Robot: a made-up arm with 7 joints.
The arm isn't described. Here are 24 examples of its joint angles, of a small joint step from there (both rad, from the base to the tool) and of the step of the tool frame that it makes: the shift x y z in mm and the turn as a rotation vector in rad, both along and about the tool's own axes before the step.
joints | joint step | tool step
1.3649 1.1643 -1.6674 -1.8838 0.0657 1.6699 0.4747 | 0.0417 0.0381 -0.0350 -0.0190 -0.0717 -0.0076 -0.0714 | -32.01 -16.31 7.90 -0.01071 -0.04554 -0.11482
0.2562 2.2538 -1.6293 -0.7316 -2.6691 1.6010 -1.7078 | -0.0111 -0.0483 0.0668 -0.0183 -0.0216 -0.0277 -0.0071 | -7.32 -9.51 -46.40 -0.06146 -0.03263 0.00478
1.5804 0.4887 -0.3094 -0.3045 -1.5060 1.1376 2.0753 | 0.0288 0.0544 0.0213 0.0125 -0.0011 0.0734 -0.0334 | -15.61 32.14 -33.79 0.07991 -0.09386 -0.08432
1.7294 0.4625 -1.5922 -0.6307 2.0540 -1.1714 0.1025 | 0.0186 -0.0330 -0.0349 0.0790 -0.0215 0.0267 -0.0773 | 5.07 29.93 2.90 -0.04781 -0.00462 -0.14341
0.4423 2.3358 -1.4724 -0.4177 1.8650 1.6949 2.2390 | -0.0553 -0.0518 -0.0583 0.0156 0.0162 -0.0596 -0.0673 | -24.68 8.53 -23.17 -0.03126 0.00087 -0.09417
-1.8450 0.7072 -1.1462 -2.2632 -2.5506 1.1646 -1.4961 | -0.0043 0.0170 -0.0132 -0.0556 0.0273 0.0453 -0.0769 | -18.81 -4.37 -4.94 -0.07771 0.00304 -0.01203
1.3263 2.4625 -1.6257 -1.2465 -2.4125 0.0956 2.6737 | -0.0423 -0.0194 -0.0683 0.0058 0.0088 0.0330 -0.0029 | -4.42 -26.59 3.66 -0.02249 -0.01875 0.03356
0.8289 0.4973 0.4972 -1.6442 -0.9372 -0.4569 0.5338 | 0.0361 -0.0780 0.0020 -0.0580 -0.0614 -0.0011 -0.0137 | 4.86 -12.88 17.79 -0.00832 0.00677 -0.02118
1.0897 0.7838 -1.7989 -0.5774 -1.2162 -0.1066 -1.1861 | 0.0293 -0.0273 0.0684 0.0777 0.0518 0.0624 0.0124 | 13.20 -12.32 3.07 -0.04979 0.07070 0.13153
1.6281 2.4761 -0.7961 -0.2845 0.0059 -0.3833 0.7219 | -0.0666 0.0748 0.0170 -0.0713 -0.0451 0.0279 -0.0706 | 15.57 33.16 -2.83 0.03557 -0.04283 -0.07846
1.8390 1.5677 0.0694 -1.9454 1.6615 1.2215 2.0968 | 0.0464 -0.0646 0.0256 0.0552 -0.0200 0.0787 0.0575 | 27.65 -21.05 -9.65 0.10155 0.00597 0.12461
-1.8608 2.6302 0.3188 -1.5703 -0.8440 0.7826 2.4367 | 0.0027 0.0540 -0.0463 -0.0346 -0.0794 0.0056 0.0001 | -7.05 -19.89 18.96 -0.13715 -0.00350 -0.04844
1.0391 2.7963 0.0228 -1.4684 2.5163 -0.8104 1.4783 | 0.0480 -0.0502 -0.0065 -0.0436 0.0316 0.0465 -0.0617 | 16.19 45.80 17.03 0.12488 -0.06923 -0.01556
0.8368 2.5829 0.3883 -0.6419 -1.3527 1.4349 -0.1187 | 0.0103 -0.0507 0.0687 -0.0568 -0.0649 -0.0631 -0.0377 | 9.61 14.98 5.31 -0.00951 -0.06487 0.02929
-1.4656 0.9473 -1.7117 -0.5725 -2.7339 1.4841 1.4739 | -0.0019 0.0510 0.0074 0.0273 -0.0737 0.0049 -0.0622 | -0.68 19.22 38.36 -0.09775 -0.07382 -0.04961
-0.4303 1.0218 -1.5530 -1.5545 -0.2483 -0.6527 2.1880 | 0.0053 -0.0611 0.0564 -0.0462 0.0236 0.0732 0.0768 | -5.51 -58.06 -29.15 -0.05336 -0.01211 0.08386
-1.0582 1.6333 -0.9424 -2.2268 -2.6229 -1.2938 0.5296 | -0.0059 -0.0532 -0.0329 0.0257 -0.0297 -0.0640 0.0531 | 0.21 11.29 -10.94 -0.01177 -0.02720 0.05987
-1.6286 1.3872 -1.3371 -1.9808 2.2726 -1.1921 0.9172 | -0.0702 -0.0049 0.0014 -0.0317 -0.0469 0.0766 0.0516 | -31.03 -12.65 7.31 0.03642 0.14904 0.01220
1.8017 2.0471 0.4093 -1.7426 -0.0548 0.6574 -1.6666 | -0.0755 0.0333 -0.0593 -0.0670 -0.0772 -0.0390 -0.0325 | -10.27 33.92 9.15 0.07603 0.02010 -0.15848
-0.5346 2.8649 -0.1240 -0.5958 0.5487 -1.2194 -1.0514 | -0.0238 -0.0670 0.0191 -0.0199 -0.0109 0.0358 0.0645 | 25.52 -21.67 15.15 0.02789 0.09390 0.09097
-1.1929 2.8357 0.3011 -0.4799 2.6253 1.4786 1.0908 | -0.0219 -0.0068 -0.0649 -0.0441 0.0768 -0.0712 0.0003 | 2.92 -0.05 -14.54 -0.03648 0.02797 0.02033
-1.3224 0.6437 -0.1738 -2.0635 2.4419 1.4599 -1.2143 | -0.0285 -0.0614 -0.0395 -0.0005 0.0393 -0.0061 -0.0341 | -3.04 -2.20 -21.01 -0.08711 -0.07812 0.00377
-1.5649 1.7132 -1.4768 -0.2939 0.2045 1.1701 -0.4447 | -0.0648 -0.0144 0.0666 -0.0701 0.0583 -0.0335 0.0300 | 38.04 30.75 29.87 -0.07501 -0.10086 0.20110
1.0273 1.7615 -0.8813 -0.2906 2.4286 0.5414 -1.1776 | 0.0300 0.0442 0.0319 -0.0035 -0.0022 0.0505 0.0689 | 17.10 24.09 6.12 0.01511 0.02928 0.05591
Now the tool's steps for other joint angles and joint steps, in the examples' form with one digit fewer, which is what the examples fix.
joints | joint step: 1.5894 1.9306 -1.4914 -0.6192 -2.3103 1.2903 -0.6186 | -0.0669 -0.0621 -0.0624 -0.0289 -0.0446 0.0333 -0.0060
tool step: -30.6 27.3 -41.2 0.0257 0.1182 0.0040
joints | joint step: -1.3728 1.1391 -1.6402 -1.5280 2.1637 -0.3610 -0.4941 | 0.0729 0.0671 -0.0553 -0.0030 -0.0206 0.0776 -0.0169
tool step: -36.4 64.2 35.5 0.0611 0.1432 -0.0913
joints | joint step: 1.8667 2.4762 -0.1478 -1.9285 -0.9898 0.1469 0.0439 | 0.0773 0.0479 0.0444 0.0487 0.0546 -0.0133 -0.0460
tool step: -4.8 -9.9 -5.1 -0.0497 -0.0340 -0.0160
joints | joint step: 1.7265 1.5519 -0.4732 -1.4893 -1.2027 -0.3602 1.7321 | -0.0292 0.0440 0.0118 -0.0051 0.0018 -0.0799 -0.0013
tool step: 24.7 24.6 0.1 -0.0437 0.0095 -0.0339
